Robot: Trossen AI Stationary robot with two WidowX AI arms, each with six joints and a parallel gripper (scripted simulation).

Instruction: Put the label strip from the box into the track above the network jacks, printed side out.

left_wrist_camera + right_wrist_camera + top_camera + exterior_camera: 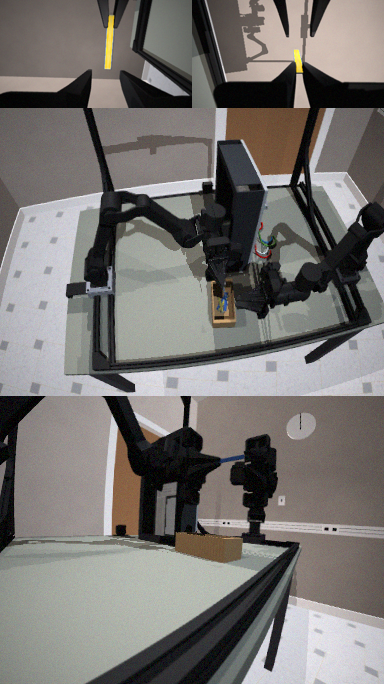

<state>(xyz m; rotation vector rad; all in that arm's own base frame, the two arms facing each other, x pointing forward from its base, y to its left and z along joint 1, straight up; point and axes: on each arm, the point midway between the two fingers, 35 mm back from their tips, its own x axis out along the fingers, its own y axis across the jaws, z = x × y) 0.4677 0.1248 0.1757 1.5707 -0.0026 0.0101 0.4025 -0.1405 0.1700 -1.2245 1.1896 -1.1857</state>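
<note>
My left gripper is now 20 mm past the label strip and 60 mm to the left of it. Round my left hand: box 80 mm behind, 50 mm to the right, 210 mm below.
Right now my right hand is 5 cm short of the label strip and 1 cm to the right of it. Round my right hand: box (21 cm below, 2 cm to the left, 1 cm behind).
</note>
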